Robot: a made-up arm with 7 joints. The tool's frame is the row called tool.
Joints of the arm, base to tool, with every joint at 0 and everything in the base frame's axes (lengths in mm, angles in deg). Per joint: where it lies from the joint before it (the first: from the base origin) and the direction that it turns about. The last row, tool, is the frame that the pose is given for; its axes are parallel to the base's.
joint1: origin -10 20 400 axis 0 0.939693 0.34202
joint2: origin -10 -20 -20 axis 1 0 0
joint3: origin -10 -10 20 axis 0 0 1
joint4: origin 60 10 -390 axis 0 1 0
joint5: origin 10 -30 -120 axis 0 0 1
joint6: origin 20 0 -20 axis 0 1 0
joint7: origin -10 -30 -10 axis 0 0 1
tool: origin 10 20 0
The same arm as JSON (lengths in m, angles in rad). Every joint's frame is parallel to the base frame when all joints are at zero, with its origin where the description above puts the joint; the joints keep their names.
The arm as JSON. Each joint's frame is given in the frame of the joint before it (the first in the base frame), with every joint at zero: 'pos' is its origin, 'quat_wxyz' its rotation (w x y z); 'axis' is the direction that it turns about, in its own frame. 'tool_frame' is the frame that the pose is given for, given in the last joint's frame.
{
  "length_unit": "m",
  "angle_unit": "rad",
  "joints": [
    {
      "joint": "joint1",
      "pos": [
        -0.01,
        0.02,
        0.4
      ],
      "quat_wxyz": [
        1.0,
        0.0,
        0.0,
        0.0
      ],
      "axis": [
        0.0,
        0.9397,
        0.342
      ]
    },
    {
      "joint": "joint2",
      "pos": [
        -0.01,
        -0.02,
        -0.02
      ],
      "quat_wxyz": [
        1.0,
        0.0,
        0.0,
        0.0
      ],
      "axis": "+x"
    },
    {
      "joint": "joint3",
      "pos": [
        -0.01,
        -0.01,
        0.02
      ],
      "quat_wxyz": [
        1.0,
        0.0,
        0.0,
        0.0
      ],
      "axis": "+z"
    },
    {
      "joint": "joint4",
      "pos": [
        0.06,
        0.01,
        -0.39
      ],
      "quat_wxyz": [
        1.0,
        0.0,
        0.0,
        0.0
      ],
      "axis": "+y"
    },
    {
      "joint": "joint5",
      "pos": [
        0.01,
        -0.03,
        -0.12
      ],
      "quat_wxyz": [
        1.0,
        0.0,
        0.0,
        0.0
      ],
      "axis": "+z"
    },
    {
      "joint": "joint6",
      "pos": [
        0.02,
        0.0,
        -0.02
      ],
      "quat_wxyz": [
        1.0,
        0.0,
        0.0,
        0.0
      ],
      "axis": "+y"
    },
    {
      "joint": "joint7",
      "pos": [
        -0.01,
        -0.03,
        -0.01
      ],
      "quat_wxyz": [
        1.0,
        0.0,
        0.0,
        0.0
      ],
      "axis": "+z"
    }
  ],
  "tool_frame": {
    "pos": [
      0.01,
      0.02,
      0.0
    ],
    "quat_wxyz": [
      1.0,
      0.0,
      0.0,
      0.0
    ]
  }
}

